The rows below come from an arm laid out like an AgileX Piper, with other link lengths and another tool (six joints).
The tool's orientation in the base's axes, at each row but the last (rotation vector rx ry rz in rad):
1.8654 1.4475 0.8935
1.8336 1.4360 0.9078
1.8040 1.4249 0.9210
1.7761 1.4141 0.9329
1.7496 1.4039 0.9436
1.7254 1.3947 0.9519
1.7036 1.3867 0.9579
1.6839 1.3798 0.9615
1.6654 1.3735 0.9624
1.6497 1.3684 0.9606
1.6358 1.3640 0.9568
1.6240 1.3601 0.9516
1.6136 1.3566 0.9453
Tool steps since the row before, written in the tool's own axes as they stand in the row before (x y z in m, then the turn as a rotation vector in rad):
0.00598 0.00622 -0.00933 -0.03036 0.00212 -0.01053
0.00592 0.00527 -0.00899 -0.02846 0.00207 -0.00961
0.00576 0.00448 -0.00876 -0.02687 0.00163 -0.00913
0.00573 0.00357 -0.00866 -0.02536 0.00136 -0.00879
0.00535 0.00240 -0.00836 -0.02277 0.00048 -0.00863
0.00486 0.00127 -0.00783 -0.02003 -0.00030 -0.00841
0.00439 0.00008 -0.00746 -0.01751 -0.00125 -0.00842
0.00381 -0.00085 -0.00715 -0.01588 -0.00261 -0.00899
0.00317 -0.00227 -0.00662 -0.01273 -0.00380 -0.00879
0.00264 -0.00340 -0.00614 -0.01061 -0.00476 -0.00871
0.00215 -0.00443 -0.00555 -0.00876 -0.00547 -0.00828
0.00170 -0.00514 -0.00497 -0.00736 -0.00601 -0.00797
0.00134 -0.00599 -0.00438 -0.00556 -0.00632 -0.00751
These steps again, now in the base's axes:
-0.00296 0.00502 0.01129 -0.01263 -0.02941 0.00354
-0.00356 0.00526 0.01016 -0.01158 -0.02761 0.00324
-0.00409 0.00535 0.00920 -0.01115 -0.02600 0.00282
-0.00472 0.00557 0.00820 -0.01076 -0.02449 0.00260
-0.00529 0.00545 0.00682 -0.01065 -0.02180 0.00206
-0.00557 0.00518 0.00536 -0.01042 -0.01900 0.00157
-0.00595 0.00491 0.00393 -0.01049 -0.01637 0.00099
-0.00622 0.00448 0.00276 -0.01136 -0.01452 0.00018
-0.00646 0.00402 0.00106 -0.01124 -0.01127 -0.00072
-0.00656 0.00361 -0.00032 -0.01126 -0.00906 -0.00146
-0.00650 0.00319 -0.00163 -0.01090 -0.00720 -0.00217
-0.00629 0.00276 -0.00262 -0.01063 -0.00579 -0.00271
-0.00611 0.00240 -0.00372 -0.01007 -0.00403 -0.00309

